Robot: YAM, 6 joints.
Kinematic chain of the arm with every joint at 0, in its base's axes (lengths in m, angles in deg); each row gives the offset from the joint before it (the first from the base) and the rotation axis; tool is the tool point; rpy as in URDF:
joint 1: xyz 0 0 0.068 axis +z
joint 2: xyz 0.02 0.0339 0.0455 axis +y
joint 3: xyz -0.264 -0.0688 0 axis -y
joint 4: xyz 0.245 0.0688 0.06 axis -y
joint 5: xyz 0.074 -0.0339 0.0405 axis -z
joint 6: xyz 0.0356 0 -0.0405 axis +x
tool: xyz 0 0 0 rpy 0 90 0
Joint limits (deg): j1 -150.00..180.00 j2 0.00..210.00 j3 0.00..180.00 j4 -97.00..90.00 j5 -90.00..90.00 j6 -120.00..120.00
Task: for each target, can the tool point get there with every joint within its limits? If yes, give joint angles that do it. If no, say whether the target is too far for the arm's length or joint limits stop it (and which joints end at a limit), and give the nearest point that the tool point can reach.
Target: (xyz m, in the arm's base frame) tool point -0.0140 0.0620 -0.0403
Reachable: yes | joints 91.69 154.03 28.54 -35.45 -19.94 -47.67
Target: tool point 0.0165 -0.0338 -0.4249
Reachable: no: joint limits stop it (at a limit: joint 2) | nearest point 0.0359 -0.0736 -0.3396 | short by 0.096 m
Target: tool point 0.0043 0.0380 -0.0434
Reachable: yes | joints -38.59 184.82 22.72 -16.43 -65.57 17.22
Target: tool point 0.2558 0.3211 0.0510
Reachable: yes | joints 52.98 126.58 62.39 16.29 17.81 96.45
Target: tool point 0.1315 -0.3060 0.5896
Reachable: yes | joints -71.94 104.48 122.55 52.19 -57.96 80.66
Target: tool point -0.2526 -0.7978 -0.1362
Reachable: no: too far | nearest point -0.1867 -0.5897 -0.0695 | short by 0.228 m
